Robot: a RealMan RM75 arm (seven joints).
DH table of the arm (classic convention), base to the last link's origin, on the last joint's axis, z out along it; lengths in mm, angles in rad. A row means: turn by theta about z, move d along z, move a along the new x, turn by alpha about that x. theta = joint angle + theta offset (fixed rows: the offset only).
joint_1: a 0, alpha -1.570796, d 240.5, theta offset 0
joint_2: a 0, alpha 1.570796, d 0, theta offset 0
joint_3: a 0, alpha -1.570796, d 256, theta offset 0
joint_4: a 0, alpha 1.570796, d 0, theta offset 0
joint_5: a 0, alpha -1.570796, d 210, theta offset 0
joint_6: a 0, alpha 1.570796, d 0, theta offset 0
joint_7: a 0, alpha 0, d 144, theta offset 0
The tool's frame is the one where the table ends.
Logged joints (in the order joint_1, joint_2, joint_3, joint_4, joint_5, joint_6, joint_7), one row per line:
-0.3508, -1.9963, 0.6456, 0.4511, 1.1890, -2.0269, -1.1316
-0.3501, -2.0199, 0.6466, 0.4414, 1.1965, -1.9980, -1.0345
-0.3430, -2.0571, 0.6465, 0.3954, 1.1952, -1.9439, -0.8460
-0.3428, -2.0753, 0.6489, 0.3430, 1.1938, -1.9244, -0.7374
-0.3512, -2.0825, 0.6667, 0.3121, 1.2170, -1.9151, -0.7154
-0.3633, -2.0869, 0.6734, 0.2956, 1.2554, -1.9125, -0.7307
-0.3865, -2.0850, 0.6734, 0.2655, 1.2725, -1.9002, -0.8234
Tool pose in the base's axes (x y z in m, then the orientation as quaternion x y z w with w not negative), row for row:
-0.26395, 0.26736, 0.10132, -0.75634, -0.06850, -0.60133, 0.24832
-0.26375, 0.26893, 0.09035, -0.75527, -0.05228, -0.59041, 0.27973
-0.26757, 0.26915, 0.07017, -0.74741, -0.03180, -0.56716, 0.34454
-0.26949, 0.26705, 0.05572, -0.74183, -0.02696, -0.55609, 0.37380
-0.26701, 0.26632, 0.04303, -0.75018, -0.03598, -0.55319, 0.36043
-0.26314, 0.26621, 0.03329, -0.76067, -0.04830, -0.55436, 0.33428
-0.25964, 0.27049, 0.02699, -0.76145, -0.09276, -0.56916, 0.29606
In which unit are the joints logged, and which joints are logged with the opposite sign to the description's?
The joints are logged in radians. Opposite sign: joint_6.
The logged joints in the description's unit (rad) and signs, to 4 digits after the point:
-0.3508, -1.9963, 0.6456, 0.4511, 1.1890, 2.0269, -1.1316
-0.3501, -2.0199, 0.6466, 0.4414, 1.1965, 1.9980, -1.0345
-0.3430, -2.0571, 0.6465, 0.3954, 1.1952, 1.9439, -0.8460
-0.3428, -2.0753, 0.6489, 0.3430, 1.1938, 1.9244, -0.7374
-0.3512, -2.0825, 0.6667, 0.3121, 1.2170, 1.9151, -0.7154
-0.3633, -2.0869, 0.6734, 0.2956, 1.2554, 1.9125, -0.7307
-0.3865, -2.0850, 0.6734, 0.2655, 1.2725, 1.9002, -0.8234

